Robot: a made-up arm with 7 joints. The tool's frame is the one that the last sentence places.
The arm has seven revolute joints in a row. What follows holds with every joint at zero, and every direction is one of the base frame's. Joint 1 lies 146.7 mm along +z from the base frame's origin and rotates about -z. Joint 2 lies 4.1 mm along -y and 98.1 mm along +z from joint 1 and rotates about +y. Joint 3 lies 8.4 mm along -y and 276.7 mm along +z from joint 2 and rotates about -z. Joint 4 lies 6.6 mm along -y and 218.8 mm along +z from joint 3 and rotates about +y. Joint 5 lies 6.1 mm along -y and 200.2 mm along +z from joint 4 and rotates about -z. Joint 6 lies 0.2 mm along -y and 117.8 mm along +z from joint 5 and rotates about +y. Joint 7 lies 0.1 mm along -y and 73.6 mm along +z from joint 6 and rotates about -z. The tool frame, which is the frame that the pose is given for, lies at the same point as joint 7; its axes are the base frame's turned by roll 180, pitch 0 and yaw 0 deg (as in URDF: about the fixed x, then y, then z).
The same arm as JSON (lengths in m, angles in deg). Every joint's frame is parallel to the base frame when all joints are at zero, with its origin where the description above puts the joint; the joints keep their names.
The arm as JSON. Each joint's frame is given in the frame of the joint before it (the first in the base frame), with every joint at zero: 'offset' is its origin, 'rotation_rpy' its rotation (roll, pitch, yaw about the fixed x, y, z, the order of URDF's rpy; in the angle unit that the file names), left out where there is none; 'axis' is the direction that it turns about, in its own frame. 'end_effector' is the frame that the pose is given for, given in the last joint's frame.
{
  "length_unit": "m",
  "angle_unit": "deg",
  "chain": [
    {
      "id": "joint 1",
      "offset": [
        0.0,
        0.0,
        0.1467
      ],
      "axis": "-z"
    },
    {
      "id": "joint 2",
      "offset": [
        0.0,
        -0.0041,
        0.0981
      ],
      "axis": "+y"
    },
    {
      "id": "joint 3",
      "offset": [
        0.0,
        -0.0084,
        0.2767
      ],
      "axis": "-z"
    },
    {
      "id": "joint 4",
      "offset": [
        0.0,
        -0.0066,
        0.2188
      ],
      "axis": "+y"
    },
    {
      "id": "joint 5",
      "offset": [
        0.0,
        -0.0061,
        0.2002
      ],
      "axis": "-z"
    },
    {
      "id": "joint 6",
      "offset": [
        0.0,
        -0.0002,
        0.1178
      ],
      "axis": "+y"
    },
    {
      "id": "joint 7",
      "offset": [
        0.0,
        -0.0001,
        0.0736
      ],
      "axis": "-z"
    }
  ],
  "end_effector": {
    "offset": [
      0.0,
      0.0,
      0.0
    ],
    "rotation_rpy": [
      180.0,
      0.0,
      0.0
    ]
  }
}

